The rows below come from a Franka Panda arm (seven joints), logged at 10 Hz.
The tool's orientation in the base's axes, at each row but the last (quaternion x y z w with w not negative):
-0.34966 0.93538 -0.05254 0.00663
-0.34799 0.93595 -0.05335 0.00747
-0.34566 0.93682 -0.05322 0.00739
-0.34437 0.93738 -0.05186 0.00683
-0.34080 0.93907 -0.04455 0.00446
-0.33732 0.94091 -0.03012 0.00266
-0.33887 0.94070 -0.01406 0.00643
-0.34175 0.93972 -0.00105 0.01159
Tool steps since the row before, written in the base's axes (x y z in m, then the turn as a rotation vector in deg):
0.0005 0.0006 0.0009 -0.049 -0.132 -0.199
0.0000 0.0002 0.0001 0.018 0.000 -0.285
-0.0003 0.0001 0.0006 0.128 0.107 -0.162
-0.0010 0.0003 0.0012 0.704 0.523 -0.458
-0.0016 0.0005 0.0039 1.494 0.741 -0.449
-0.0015 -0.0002 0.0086 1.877 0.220 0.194
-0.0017 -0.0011 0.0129 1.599 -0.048 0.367
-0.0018 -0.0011 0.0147 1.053 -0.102 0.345
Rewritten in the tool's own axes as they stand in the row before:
-0.0007 0.0000 -0.0009 0.119 -0.046 0.208
-0.0001 0.0001 -0.0001 -0.020 0.018 0.284
0.0002 0.0002 -0.0006 -0.170 0.015 0.157
0.0006 0.0007 -0.0013 -0.885 -0.011 0.441
0.0010 0.0011 -0.0040 -1.631 -0.351 0.445
0.0014 0.0003 -0.0086 -1.587 -1.033 -0.158
0.0020 -0.0002 -0.0129 -1.202 -1.067 -0.331
0.0018 0.0002 -0.0147 -0.749 -0.758 -0.322

